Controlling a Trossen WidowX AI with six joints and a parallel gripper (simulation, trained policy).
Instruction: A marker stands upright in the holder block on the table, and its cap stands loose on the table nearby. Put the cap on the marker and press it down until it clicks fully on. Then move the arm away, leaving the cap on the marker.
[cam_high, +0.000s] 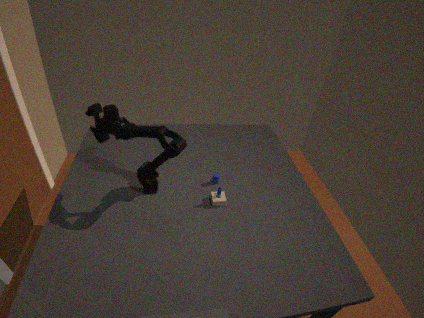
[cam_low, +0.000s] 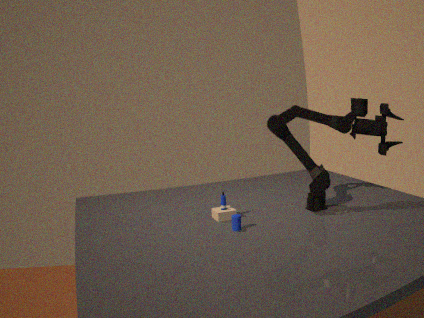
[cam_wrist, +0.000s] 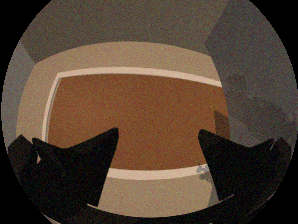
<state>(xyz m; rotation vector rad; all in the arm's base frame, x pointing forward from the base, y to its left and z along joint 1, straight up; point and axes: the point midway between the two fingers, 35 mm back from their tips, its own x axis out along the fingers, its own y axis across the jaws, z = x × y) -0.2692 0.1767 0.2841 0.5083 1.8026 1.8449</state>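
Right now the blue cap is 630 mm ahead of my gripper tip, 160 mm to the right of it and 260 mm below it. From my gripper tip the other things lie so: pale holder block 620 mm ahead, 290 mm to the right, 270 mm below.
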